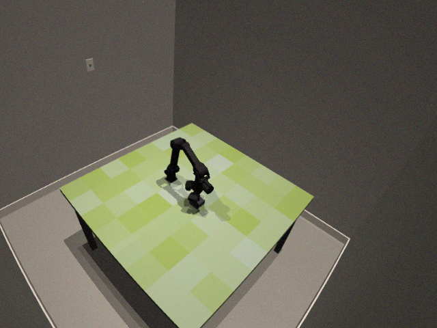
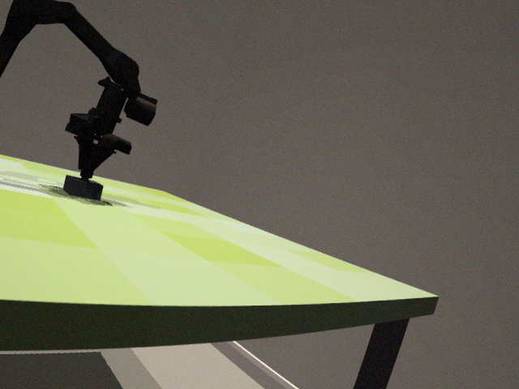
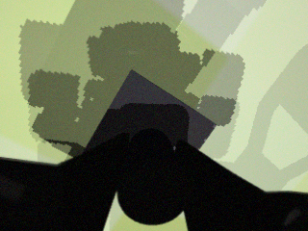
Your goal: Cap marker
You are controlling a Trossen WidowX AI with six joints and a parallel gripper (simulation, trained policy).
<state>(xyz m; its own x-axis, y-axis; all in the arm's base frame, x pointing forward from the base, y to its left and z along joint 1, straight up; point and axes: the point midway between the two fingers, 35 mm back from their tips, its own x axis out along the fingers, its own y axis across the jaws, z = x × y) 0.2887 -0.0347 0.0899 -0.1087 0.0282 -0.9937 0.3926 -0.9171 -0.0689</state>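
The dark round cap lies 1 cm ahead of my gripper tip and 1 cm above it. Round my gripper tip: dark grey holder block: 1 cm ahead, 4 cm below.
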